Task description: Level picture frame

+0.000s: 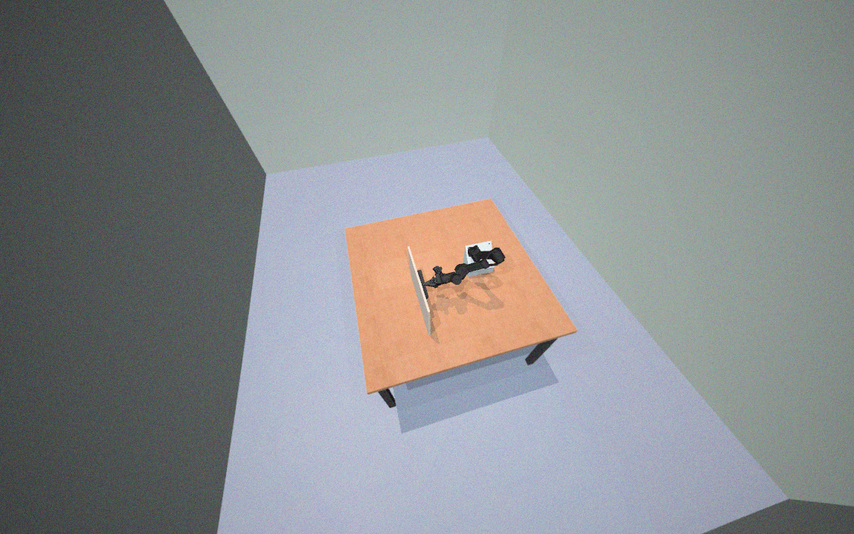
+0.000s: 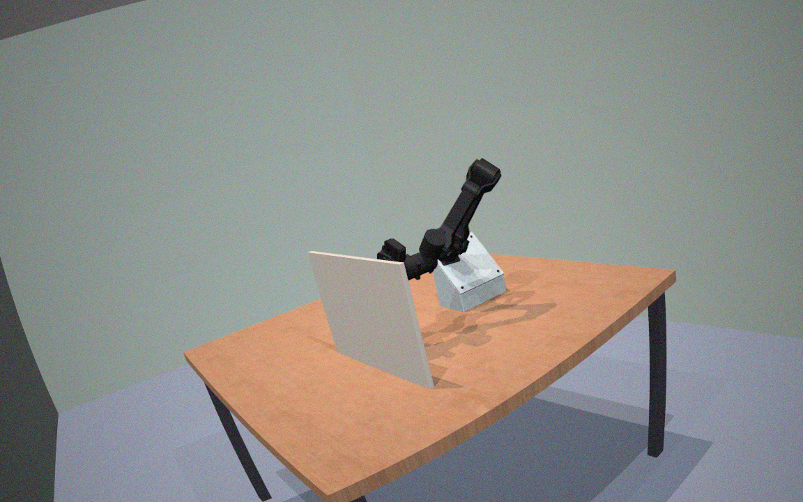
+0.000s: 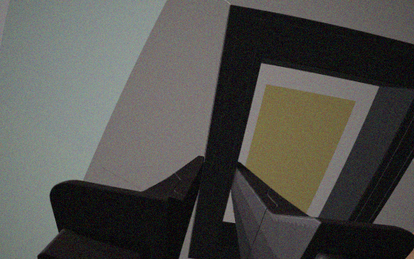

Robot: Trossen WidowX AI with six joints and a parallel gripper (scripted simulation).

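The picture frame is 1 cm ahead of my gripper tip, 2 cm to the right of it and 5 cm below it. The rest, counted from my gripper tip: wall panel 2 cm ahead, 1 cm to the right, 7 cm below.
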